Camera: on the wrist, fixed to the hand. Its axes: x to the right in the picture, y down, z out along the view.
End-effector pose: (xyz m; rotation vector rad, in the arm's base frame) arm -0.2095 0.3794 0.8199 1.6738 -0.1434 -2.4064
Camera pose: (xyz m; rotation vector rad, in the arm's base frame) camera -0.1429 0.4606 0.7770 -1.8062 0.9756 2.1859
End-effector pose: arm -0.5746 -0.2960 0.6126 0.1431 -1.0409 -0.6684
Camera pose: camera -0.5433 -0.3747 0.5371 0.7264 -1.1533 -0.2449
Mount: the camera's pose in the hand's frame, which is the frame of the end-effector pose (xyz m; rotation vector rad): -0.0012 -0.0800 -0.0805 0.6768 0.0827 0.0441
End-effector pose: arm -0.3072 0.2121 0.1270 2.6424 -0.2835 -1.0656
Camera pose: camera -0.2455 0.3024 0.1572 -2.6275 0.6536 0.7844
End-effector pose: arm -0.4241 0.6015 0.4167 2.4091 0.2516 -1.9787
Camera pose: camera -0.3566 0.6894 0.4412 -2.0690 0.4122 1.6197
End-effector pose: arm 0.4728 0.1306 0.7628 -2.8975 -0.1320 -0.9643
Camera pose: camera 0.4154 0.2013 0.8306 -2.2304 -0.3168 -0.8242
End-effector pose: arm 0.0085 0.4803 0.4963 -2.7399 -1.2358 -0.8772
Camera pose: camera -0.0868 0.5160 0.5466 -2.1578 -1.1730 -0.4431
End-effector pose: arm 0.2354 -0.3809 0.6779 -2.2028 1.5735 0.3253
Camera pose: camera 0.3064 -0.3945 0.7654 -1.6685 1.4870 -0.2619
